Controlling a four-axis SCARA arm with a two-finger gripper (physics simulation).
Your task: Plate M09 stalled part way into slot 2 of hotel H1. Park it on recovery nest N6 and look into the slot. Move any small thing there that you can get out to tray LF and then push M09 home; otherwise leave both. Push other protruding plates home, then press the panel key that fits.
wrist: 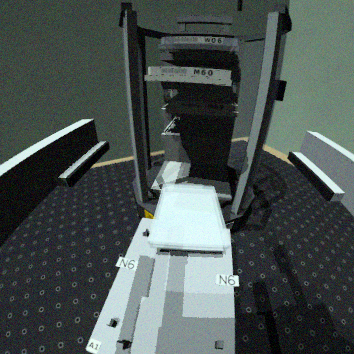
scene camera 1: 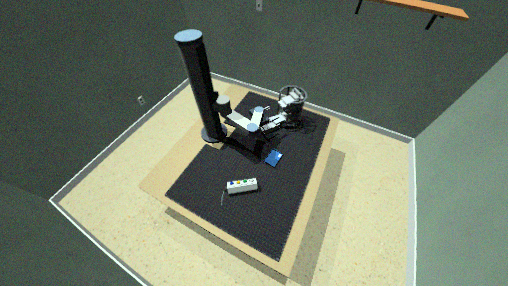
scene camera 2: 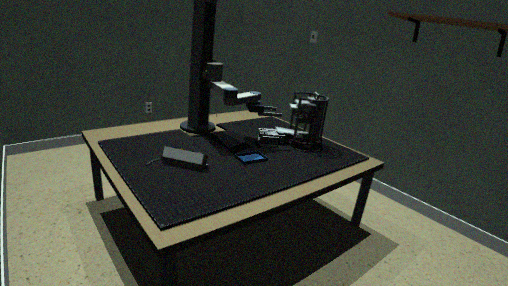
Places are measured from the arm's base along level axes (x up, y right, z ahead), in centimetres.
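Where they show: gripper, fingertip midpoint: (wrist: 200,135) (scene camera 1: 274,111) (scene camera 2: 278,111); arm's base at its link origin: (scene camera 1: 214,132) (scene camera 2: 197,127).
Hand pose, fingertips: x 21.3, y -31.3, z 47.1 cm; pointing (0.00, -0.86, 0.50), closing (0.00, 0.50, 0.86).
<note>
Each offset is from my fingertips to the top centre of the thing. "spot": to the spot under its first point. Level surfaces: height alone.
Hotel H1 (scene camera 1: 303,93) (scene camera 2: 325,117) (wrist: 131,100) stands at the back of the mat. In the wrist view, plate M60 {dx +4.5, dy -11.9, dz +6.7 cm} (wrist: 187,75) juts out towards the camera below plate W06 {dx +7.8, dy -14.0, dz +8.7 cm} (wrist: 200,41). The dark plate M09 {dx +0.9, dy -13.6, dz +9.1 cm} (wrist: 202,108) is below M60, its label too dark to read. A thin bright sliver {spot: dx -4.3, dy -16.5, dz +5.6 cm} (wrist: 172,125) shows below its left end; what it is cannot be told. Nest N6 {dx -13.1, dy +1.7, dz -2.5 cm} (wrist: 209,302) lies before the hotel. A pale clear plate {dx -11.1, dy -5.6, dz +3.0 cm} (wrist: 189,217) lies between nest and hotel. My gripper (scene camera 2: 278,112) (wrist: 200,135) is open and empty, in front of the hotel and apart from its plates.
Blue tray LF {dx -18.3, dy +32.4, dz +15.2 cm} (scene camera 1: 273,158) (scene camera 2: 251,157) lies on the dark mat {dx -20.1 cm} (scene camera 1: 295,195) (scene camera 2: 225,187), towards the panel from the nest. The white key panel {dx -11.7, dy +68.1, dz +4.7 cm} (scene camera 1: 242,187) (scene camera 2: 183,157) with coloured keys stands farther off. The arm's column (scene camera 1: 202,90) (scene camera 2: 200,75) rises at the table's far side.
</note>
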